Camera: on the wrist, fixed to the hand. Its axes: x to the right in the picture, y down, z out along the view.
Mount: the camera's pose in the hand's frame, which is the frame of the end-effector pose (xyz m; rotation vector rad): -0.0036 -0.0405 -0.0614 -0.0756 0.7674 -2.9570
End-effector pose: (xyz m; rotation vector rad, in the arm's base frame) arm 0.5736 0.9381 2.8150 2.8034 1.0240 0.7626
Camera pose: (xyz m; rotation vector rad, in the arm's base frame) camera 0.5185 0.9607 2.8583 -0.9753 2.5301 0.6147
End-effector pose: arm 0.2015 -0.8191 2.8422 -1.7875 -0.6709 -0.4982
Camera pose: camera 0.1717 -0.8690 2.8874 -0.8177 1.7432 2.1497
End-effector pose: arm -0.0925 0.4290 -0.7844 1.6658 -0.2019 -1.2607
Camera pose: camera -0.0613 0.4879 -0.8158 -0.5664 -1.9822 0.8261
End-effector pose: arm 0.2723 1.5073 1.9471 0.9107 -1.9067 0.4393
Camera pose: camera 0.3406 1.5208 1.9711 1.8030 1.1147 -0.9485
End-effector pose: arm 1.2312 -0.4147 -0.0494 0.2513 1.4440 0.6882
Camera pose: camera 1.1837 -0.4634 -0.0775 -2.0301 0.8584 -1.7339
